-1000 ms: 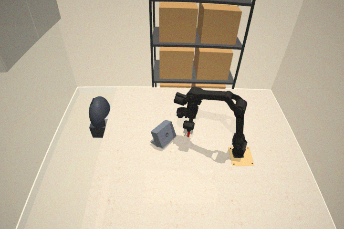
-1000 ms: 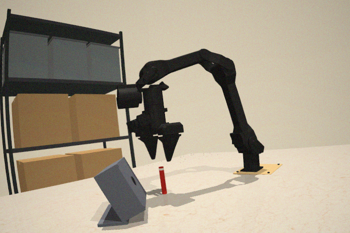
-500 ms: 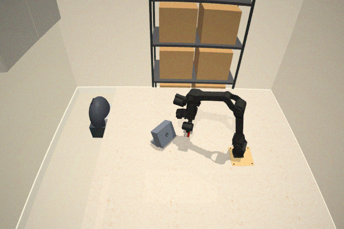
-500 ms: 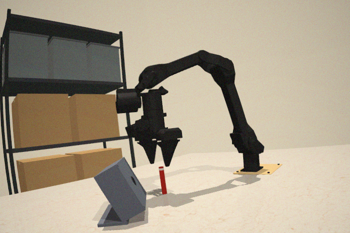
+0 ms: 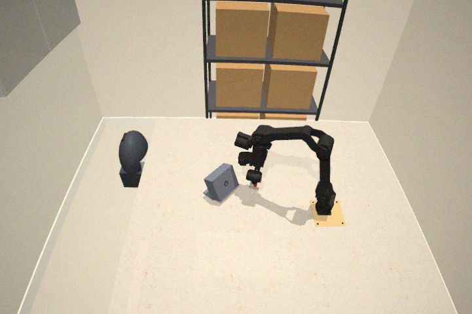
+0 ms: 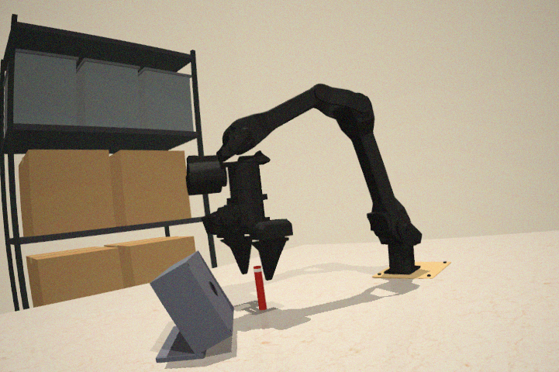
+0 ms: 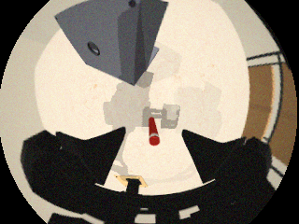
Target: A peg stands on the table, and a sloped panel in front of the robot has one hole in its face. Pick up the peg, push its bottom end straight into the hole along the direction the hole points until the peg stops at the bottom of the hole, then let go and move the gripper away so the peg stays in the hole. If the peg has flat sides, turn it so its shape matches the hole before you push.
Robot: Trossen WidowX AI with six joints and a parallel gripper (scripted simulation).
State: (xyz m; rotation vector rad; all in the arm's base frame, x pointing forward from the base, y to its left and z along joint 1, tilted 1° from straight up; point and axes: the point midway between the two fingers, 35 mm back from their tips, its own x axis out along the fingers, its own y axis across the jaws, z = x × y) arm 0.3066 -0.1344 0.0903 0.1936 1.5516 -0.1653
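Right now my gripper tip is right at the red peg. Also, from my gripper tip: grey sloped panel: 150 mm ahead, 40 mm to the left, 10 mm above.
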